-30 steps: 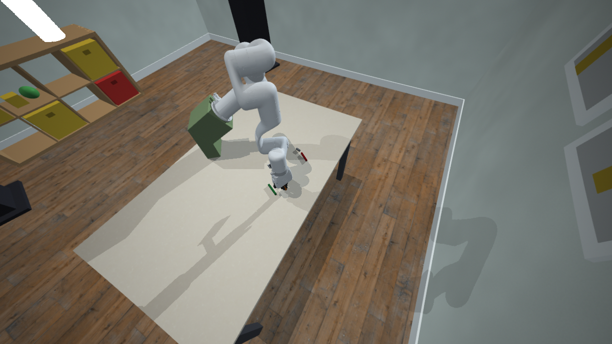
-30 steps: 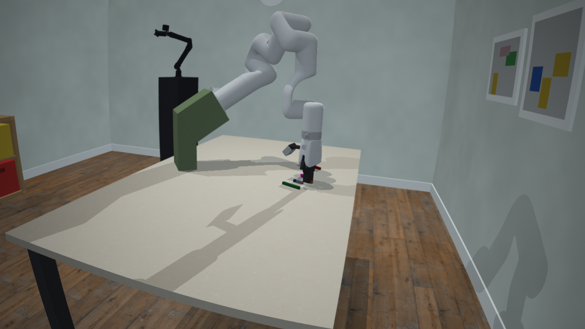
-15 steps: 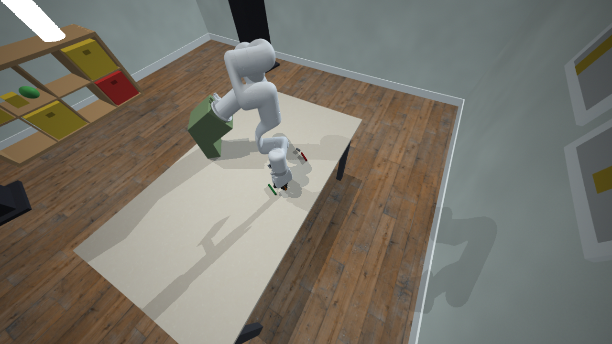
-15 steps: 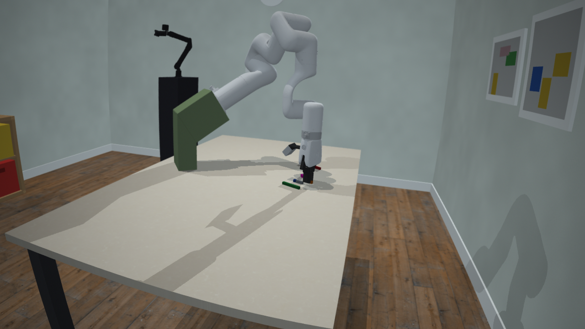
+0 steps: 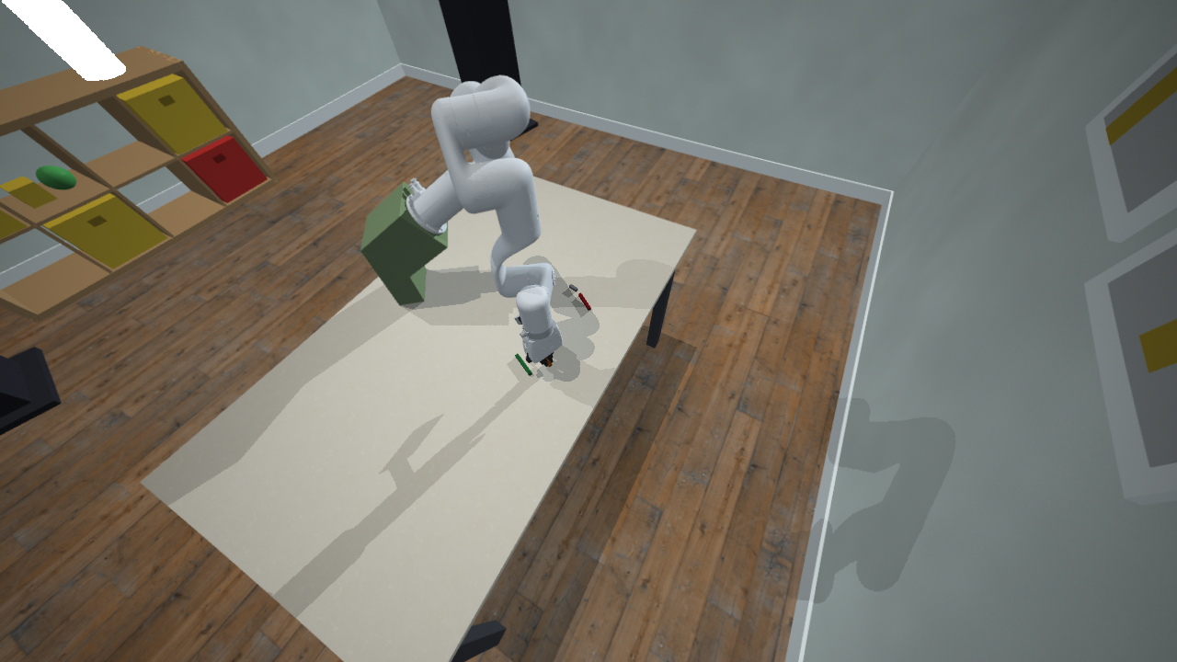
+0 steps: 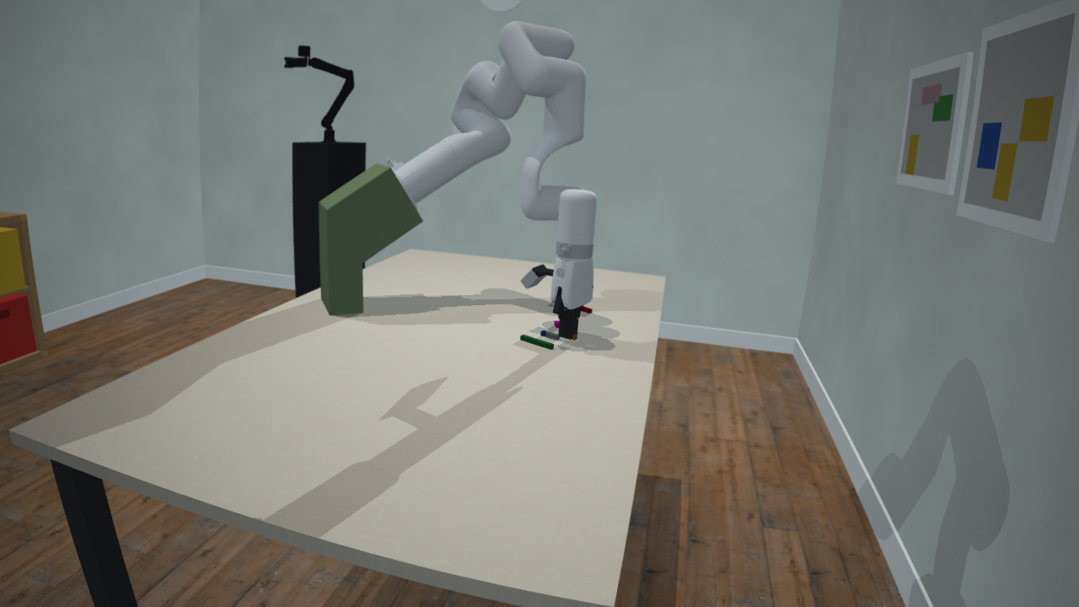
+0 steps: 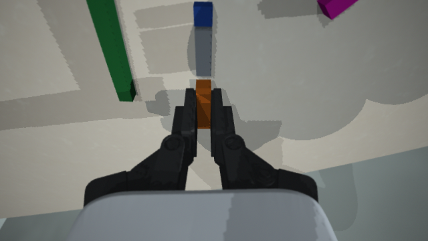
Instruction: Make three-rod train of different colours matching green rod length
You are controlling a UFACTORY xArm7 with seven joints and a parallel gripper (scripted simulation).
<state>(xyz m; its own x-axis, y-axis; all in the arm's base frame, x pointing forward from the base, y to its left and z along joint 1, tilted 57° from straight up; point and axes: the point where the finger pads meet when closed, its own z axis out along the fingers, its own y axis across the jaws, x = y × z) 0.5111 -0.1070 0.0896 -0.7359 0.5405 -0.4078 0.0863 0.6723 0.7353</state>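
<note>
The blue rod is 6 cm behind my hand, 1 cm to the left of it and 3 cm below it. Also, from my hand: magenta rod 6 cm behind, 8 cm to the left, 3 cm below; then orange rod 2 cm below; then green rod 5 cm behind, 5 cm to the right, 3 cm below.
</note>
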